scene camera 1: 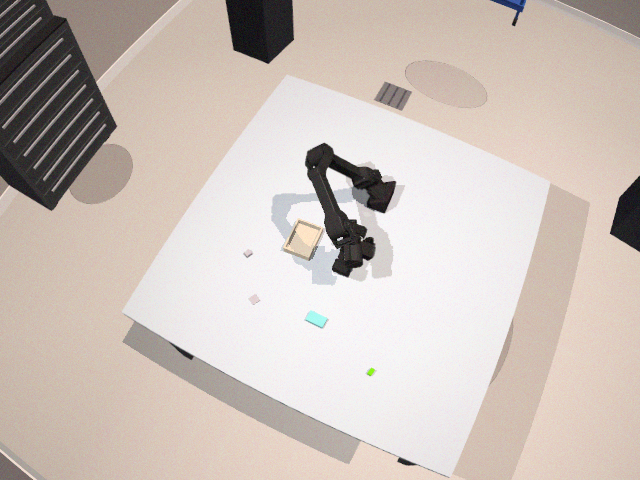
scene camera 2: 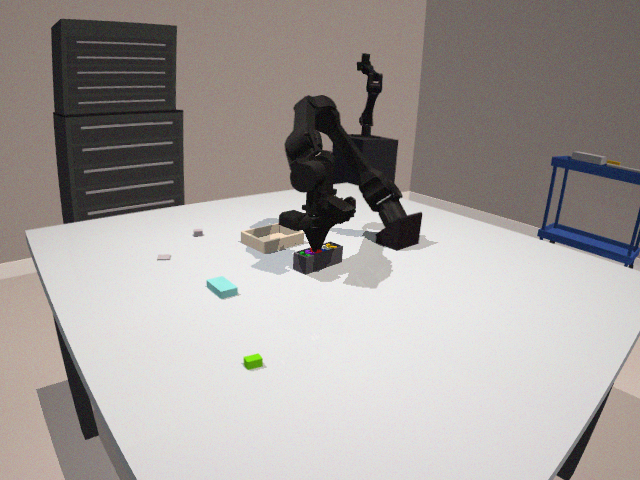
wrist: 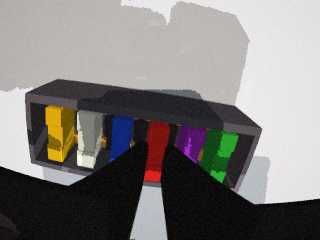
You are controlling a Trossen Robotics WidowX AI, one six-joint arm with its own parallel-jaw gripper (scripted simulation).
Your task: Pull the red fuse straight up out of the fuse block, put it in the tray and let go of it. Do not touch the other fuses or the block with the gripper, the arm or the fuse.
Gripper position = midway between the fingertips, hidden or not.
Observation:
In view: my gripper (scene camera 2: pixel 316 251), a red fuse (wrist: pixel 157 139) and a beige tray (scene camera 2: pixel 269 238).
My gripper also shows in the wrist view (wrist: pixel 155 151). The beige tray also shows in scene camera 1 (scene camera 1: pixel 304 236).

